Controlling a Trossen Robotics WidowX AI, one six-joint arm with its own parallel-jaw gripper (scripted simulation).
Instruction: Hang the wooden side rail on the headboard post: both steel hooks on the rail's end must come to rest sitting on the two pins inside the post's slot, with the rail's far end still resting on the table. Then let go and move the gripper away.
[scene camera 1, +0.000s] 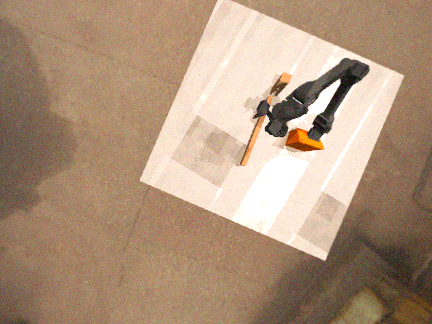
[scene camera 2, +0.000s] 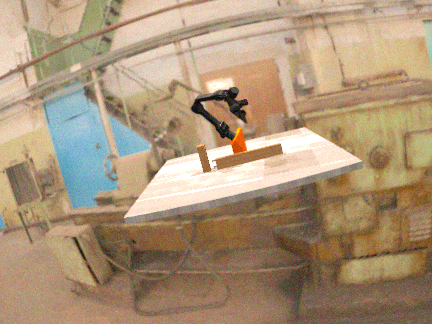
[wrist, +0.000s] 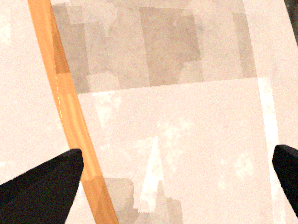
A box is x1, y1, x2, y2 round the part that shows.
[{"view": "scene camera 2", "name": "wooden side rail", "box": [212, 143, 282, 169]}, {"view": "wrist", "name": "my gripper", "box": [0, 145, 297, 223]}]
